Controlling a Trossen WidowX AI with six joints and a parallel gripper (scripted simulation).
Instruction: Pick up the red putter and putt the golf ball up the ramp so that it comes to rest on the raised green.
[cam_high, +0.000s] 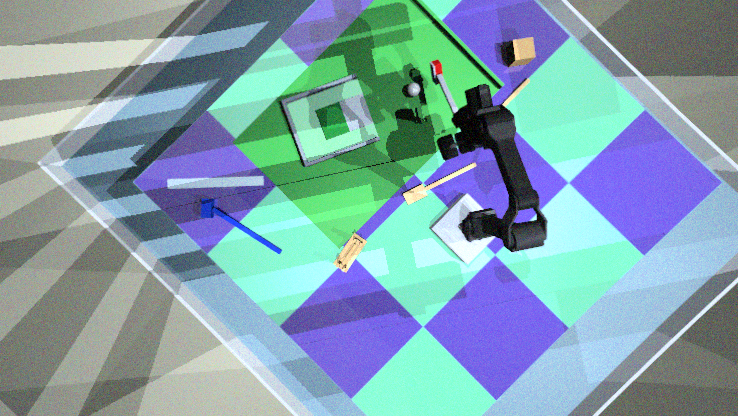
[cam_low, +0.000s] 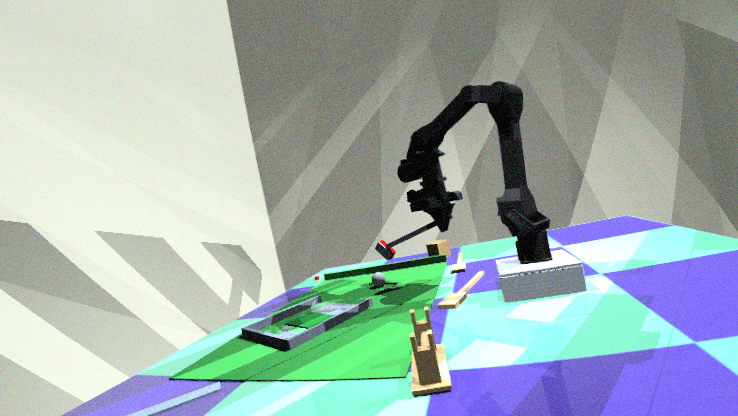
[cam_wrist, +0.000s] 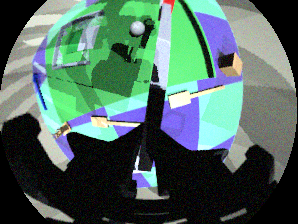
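Now: the red putter 11 cm ahead of my gripper tip and 3 cm to the right of it. The rest, counted from my gripper tip: golf ball (23 cm ahead, 11 cm below); low dark wall (31 cm ahead, 19 cm to the right, 12 cm below); cube (12 cm ahead, 33 cm to the right, 11 cm below).
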